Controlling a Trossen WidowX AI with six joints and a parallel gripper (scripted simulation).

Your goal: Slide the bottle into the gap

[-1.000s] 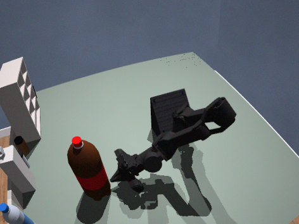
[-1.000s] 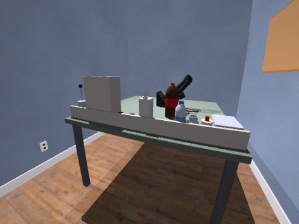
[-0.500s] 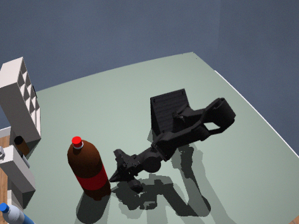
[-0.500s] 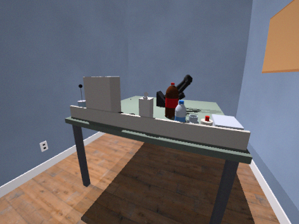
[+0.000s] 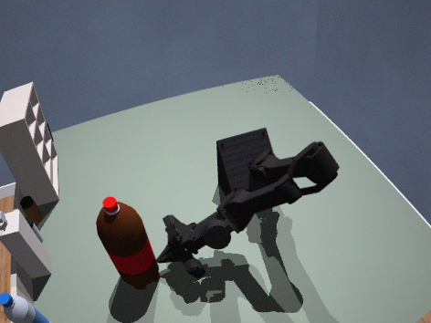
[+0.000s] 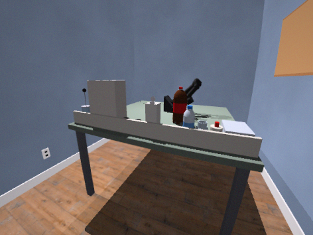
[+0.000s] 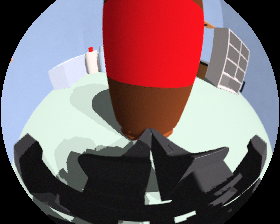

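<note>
Right now the brown cola bottle is 90 mm ahead of my hand, 10 mm to the right of it and 100 mm above it. Also, from my hand: grey jar: 410 mm ahead, 160 mm to the left; then low white rail: 430 mm ahead, 200 mm to the right, 10 mm below; then blue-capped bottle: 410 mm ahead, 90 mm to the left, 50 mm above.
</note>
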